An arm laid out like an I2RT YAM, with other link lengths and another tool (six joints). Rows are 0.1 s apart.
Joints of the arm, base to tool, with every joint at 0 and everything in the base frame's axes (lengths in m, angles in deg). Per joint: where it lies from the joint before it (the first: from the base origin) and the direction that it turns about. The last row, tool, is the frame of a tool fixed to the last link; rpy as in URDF.
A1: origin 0 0 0.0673 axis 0 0 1
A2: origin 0.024 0.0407 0.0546 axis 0 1 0
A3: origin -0.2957 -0.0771 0 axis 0 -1 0
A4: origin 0.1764 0.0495 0.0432 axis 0 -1 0
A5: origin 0.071 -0.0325 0.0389 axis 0 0 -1
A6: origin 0.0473 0 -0.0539 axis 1 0 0
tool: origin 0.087 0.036 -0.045 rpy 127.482 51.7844 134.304
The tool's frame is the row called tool.
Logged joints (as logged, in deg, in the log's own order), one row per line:
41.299 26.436 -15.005 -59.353 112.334 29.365
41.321 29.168 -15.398 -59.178 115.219 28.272
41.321 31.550 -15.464 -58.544 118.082 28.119
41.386 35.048 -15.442 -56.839 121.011 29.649
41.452 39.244 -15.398 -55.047 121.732 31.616
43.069 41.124 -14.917 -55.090 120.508 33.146
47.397 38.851 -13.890 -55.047 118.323 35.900
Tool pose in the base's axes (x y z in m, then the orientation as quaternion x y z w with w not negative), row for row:
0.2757 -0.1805 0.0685 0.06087 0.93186 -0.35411 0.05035
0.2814 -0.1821 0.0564 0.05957 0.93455 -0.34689 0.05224
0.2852 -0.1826 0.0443 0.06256 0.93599 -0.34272 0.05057
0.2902 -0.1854 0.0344 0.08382 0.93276 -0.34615 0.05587
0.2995 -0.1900 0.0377 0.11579 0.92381 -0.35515 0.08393
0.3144 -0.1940 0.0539 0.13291 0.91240 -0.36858 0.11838
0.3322 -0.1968 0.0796 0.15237 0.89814 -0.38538 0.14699
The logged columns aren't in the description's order. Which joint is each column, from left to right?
Columns, left to right: A3, A4, A1, A6, A2, A5.
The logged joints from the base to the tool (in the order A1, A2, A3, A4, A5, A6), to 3 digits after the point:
-15.005 112.334 41.299 26.436 29.365 -59.353
-15.398 115.219 41.321 29.168 28.272 -59.178
-15.464 118.082 41.321 31.550 28.119 -58.544
-15.442 121.011 41.386 35.048 29.649 -56.839
-15.398 121.732 41.452 39.244 31.616 -55.047
-14.917 120.508 43.069 41.124 33.146 -55.090
-13.890 118.323 47.397 38.851 35.900 -55.047

